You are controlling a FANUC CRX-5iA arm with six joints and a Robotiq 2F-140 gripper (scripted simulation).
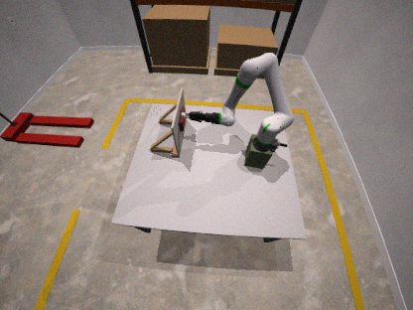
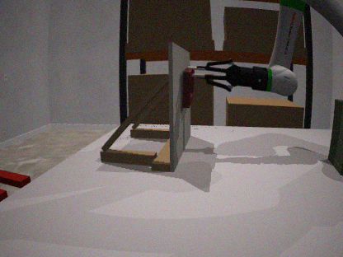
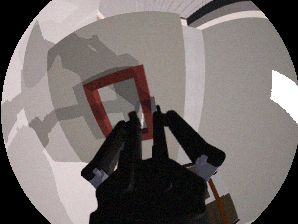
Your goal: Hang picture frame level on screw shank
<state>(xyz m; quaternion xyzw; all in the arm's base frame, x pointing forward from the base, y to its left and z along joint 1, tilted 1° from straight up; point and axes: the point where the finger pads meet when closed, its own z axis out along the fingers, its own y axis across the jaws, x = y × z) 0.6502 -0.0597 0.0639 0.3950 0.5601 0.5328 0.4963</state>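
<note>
The red picture frame is 40 mm ahead of my hand and 50 mm below it. From my hand the other things lie so: grey wall panel (60 mm ahead, 110 mm below).
</note>
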